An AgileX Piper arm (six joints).
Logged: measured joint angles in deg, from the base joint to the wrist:
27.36, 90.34, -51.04, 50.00, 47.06, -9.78
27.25, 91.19, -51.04, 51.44, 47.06, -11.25
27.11, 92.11, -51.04, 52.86, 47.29, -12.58
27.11, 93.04, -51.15, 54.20, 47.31, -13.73
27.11, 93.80, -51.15, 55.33, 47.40, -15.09
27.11, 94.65, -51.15, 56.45, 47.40, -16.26
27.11, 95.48, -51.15, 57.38, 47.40, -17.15
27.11, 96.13, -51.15, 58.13, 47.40, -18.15
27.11, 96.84, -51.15, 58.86, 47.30, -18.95
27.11, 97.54, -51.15, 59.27, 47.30, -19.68
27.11, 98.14, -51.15, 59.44, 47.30, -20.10
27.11, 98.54, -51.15, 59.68, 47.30, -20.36
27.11, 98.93, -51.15, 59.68, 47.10, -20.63
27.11, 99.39, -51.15, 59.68, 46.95, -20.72
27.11, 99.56, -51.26, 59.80, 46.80, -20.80
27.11, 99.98, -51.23, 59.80, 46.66, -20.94
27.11, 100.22, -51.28, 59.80, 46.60, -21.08
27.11, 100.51, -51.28, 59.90, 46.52, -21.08
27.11, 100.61, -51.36, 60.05, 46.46, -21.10
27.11, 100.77, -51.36, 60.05, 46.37, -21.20
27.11, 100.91, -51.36, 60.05, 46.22, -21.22
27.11, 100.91, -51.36, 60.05, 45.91, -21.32
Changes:
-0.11, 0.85, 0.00, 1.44, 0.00, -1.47
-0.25, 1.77, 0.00, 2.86, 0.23, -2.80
-0.25, 2.70, -0.11, 4.20, 0.25, -3.95
-0.25, 3.46, -0.11, 5.33, 0.34, -5.31
-0.25, 4.31, -0.11, 6.45, 0.34, -6.48
-0.25, 5.14, -0.11, 7.38, 0.34, -7.37
-0.25, 5.79, -0.11, 8.13, 0.34, -8.37
-0.25, 6.50, -0.11, 8.86, 0.24, -9.17
-0.25, 7.20, -0.11, 9.27, 0.24, -9.90
-0.25, 7.80, -0.11, 9.44, 0.24, -10.32
-0.25, 8.20, -0.11, 9.68, 0.24, -10.58
-0.25, 8.59, -0.11, 9.68, 0.04, -10.85
-0.25, 9.05, -0.11, 9.68, -0.11, -10.94
-0.25, 9.22, -0.22, 9.80, -0.26, -11.02
-0.25, 9.64, -0.19, 9.80, -0.40, -11.16
-0.25, 9.88, -0.24, 9.80, -0.46, -11.30
-0.25, 10.17, -0.24, 9.90, -0.54, -11.30
-0.25, 10.27, -0.32, 10.05, -0.60, -11.32
-0.25, 10.43, -0.32, 10.05, -0.69, -11.42
-0.25, 10.57, -0.32, 10.05, -0.84, -11.44
-0.25, 10.57, -0.32, 10.05, -1.15, -11.54

